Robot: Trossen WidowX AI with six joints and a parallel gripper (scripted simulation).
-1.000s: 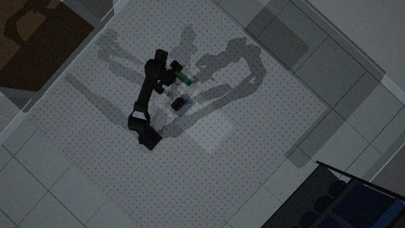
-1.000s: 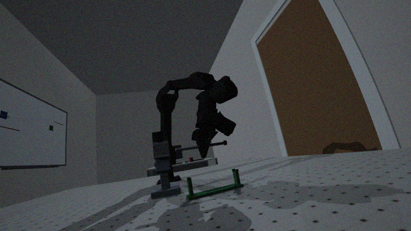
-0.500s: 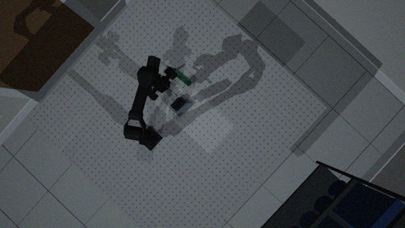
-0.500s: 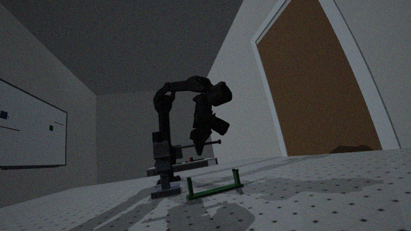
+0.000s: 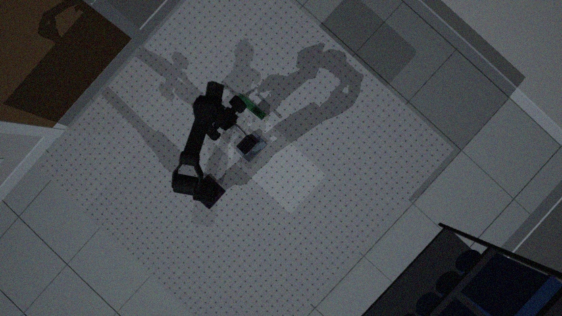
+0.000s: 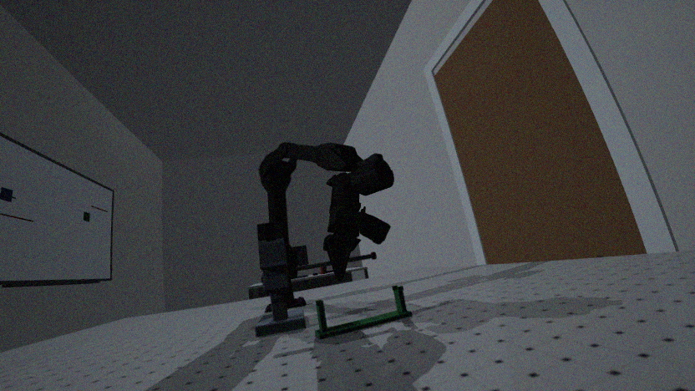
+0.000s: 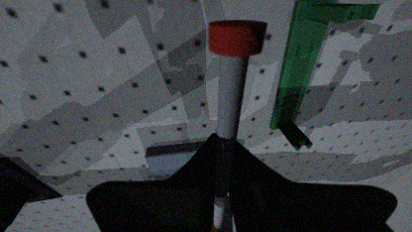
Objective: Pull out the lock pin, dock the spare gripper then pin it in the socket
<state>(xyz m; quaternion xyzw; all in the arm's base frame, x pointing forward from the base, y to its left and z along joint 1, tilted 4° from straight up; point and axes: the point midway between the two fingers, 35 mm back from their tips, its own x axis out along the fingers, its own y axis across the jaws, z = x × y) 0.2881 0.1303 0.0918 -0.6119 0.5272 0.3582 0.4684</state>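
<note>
Right now my gripper tip is 110 mm to the left of the grey mount, 20 mm past it and 10 mm above it. From my gripper tip the other things lie so: spare gripper 110 mm to the right, 60 mm above, 20 mm behind; then green rack 90 mm ahead, 40 mm below, 10 mm to the left.
</note>
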